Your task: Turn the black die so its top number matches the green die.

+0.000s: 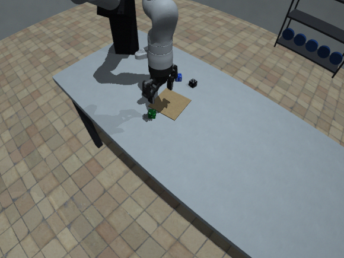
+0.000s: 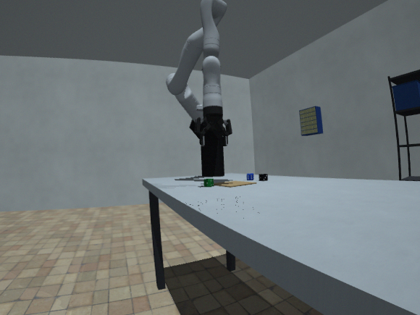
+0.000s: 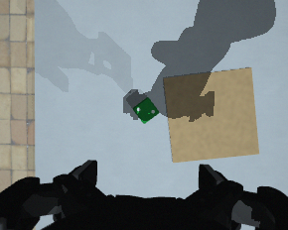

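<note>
My hand is 10 mm past the tan mat, 110 mm to the right of it and 160 mm above it. From my hand the other things lie so: blue die (40 mm behind, 270 mm to the left, 150 mm below); green die (50 mm behind, 10 mm to the left, 150 mm below); black die (40 mm ahead, 260 mm to the left, 150 mm below).
</note>
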